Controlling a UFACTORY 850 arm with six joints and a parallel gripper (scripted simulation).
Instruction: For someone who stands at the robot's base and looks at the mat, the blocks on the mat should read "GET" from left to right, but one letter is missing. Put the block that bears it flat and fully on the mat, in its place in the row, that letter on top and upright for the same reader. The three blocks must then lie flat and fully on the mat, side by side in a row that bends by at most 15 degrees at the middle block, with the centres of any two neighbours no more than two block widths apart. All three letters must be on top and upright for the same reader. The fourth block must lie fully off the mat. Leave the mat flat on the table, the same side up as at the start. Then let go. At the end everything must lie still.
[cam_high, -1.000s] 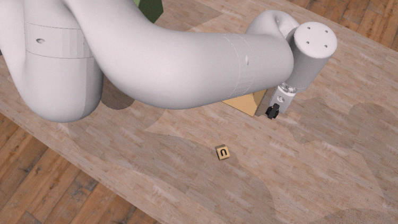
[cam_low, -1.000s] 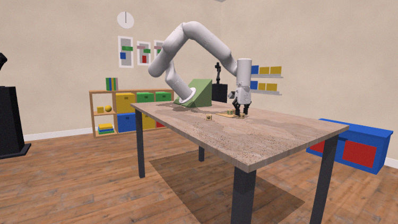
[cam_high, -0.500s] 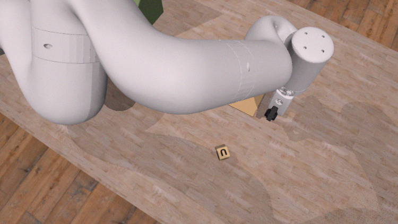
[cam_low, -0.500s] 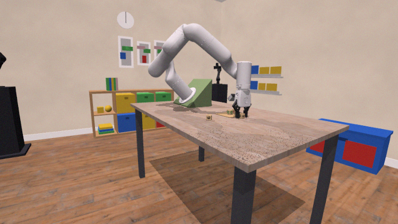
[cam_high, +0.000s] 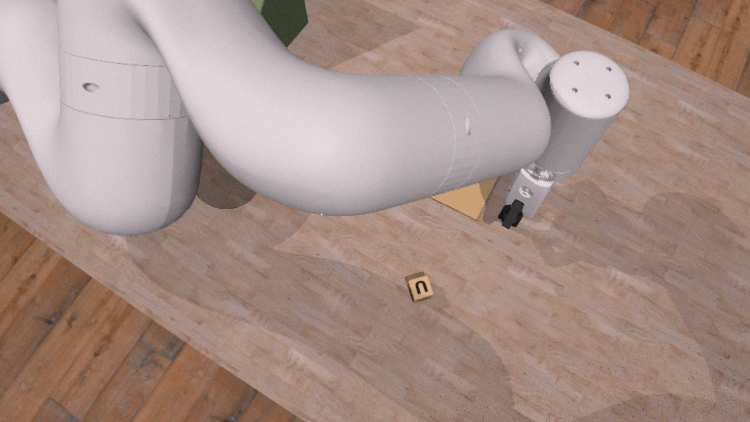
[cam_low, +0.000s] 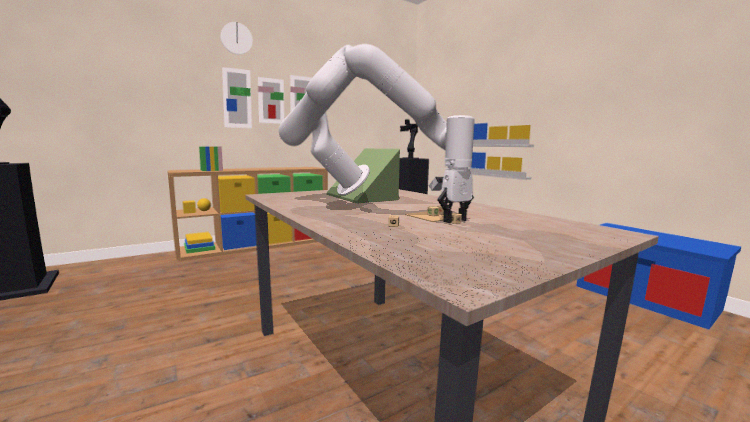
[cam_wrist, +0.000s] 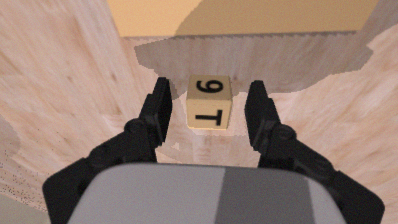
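Now: hand 10 mm above the block. The rest, counted from my hand: tan mat 120 mm behind, 20 mm to the left, 20 mm below.
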